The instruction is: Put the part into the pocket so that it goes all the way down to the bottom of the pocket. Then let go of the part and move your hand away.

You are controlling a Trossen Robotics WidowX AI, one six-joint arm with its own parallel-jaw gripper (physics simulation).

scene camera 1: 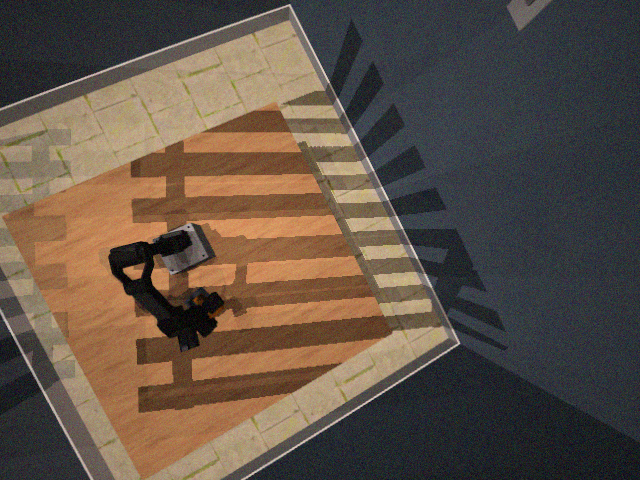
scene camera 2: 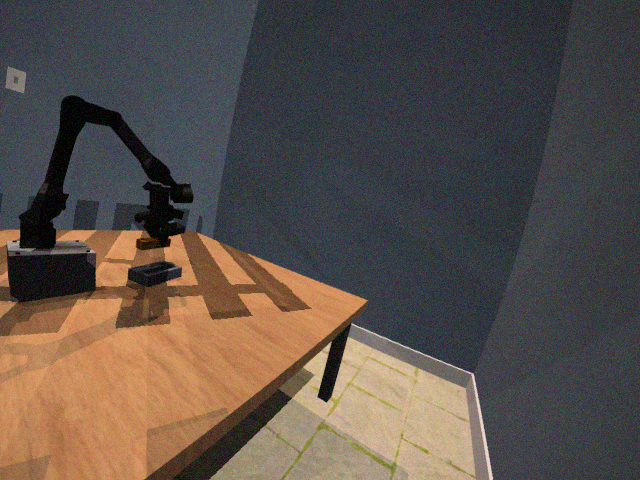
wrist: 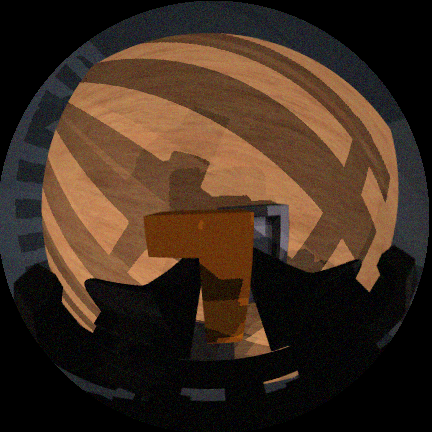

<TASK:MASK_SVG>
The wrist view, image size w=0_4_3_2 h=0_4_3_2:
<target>my gripper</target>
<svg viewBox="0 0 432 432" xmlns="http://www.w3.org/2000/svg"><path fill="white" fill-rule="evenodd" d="M415 259L393 244L381 253L376 264L380 275L368 291L355 279L360 259L307 272L253 247L250 290L271 352L226 360L185 360L190 357L201 286L199 258L181 258L144 285L99 278L84 280L86 291L100 309L93 332L79 325L61 303L63 286L56 274L37 262L13 282L13 299L28 330L54 364L94 384L113 390L120 387L143 396L143 400L116 396L110 400L84 390L103 404L167 429L242 432L306 413L356 380L390 342L380 349L376 345L404 315L416 286ZM179 387L224 388L225 400L190 400L189 395L178 394ZM297 370L299 377L285 382L286 387L265 393L264 381Z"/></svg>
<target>orange part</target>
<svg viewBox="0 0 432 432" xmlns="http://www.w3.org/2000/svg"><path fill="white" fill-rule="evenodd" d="M143 215L148 257L199 258L201 296L207 343L242 341L251 278L253 212L237 208L160 211Z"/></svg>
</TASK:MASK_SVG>
